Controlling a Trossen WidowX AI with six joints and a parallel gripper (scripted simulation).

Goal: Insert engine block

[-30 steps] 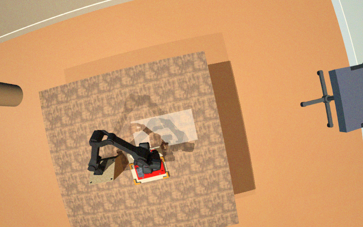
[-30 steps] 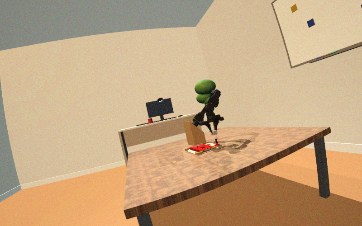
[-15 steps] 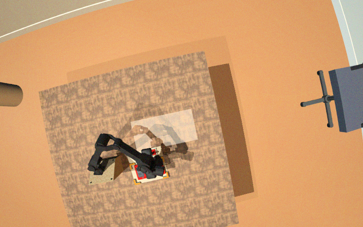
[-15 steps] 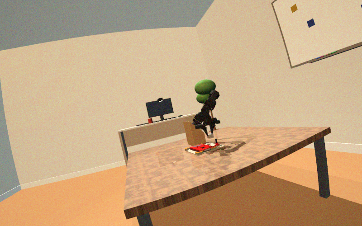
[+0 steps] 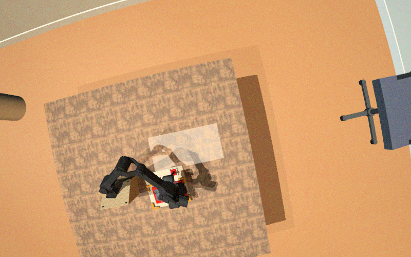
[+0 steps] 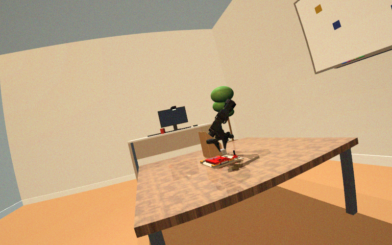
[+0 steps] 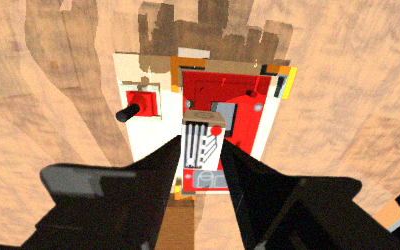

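My gripper tip is now 7 cm above the cream base plate, 4 cm past it and 3 cm to the left of it. Round my gripper tip: engine block 1 cm below.
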